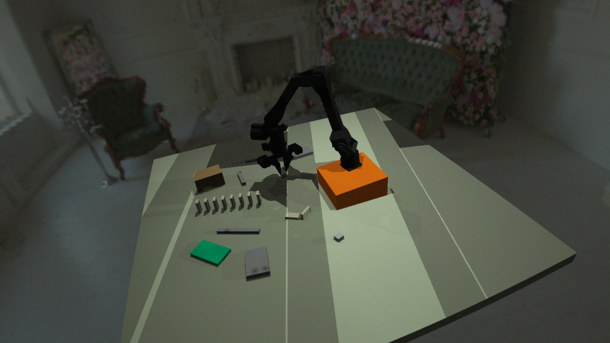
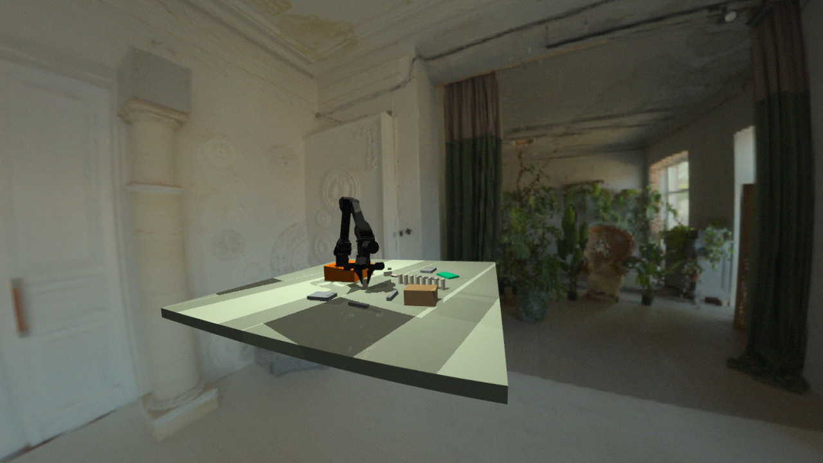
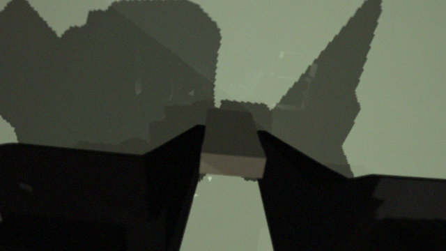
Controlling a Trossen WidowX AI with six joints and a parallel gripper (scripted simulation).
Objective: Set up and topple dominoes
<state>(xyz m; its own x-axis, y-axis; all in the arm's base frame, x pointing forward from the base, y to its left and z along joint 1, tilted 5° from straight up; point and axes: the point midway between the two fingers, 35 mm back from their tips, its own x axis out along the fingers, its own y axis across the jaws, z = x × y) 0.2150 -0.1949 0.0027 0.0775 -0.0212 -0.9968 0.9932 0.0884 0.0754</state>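
Now: gripper tip 390 mm short of the green tile, 270 mm to the right of it and 20 mm above it. The rest, counted from my gripper tip: brown box (290 mm ahead, 150 mm to the right); then small grey cube (440 mm to the left, 20 mm below).
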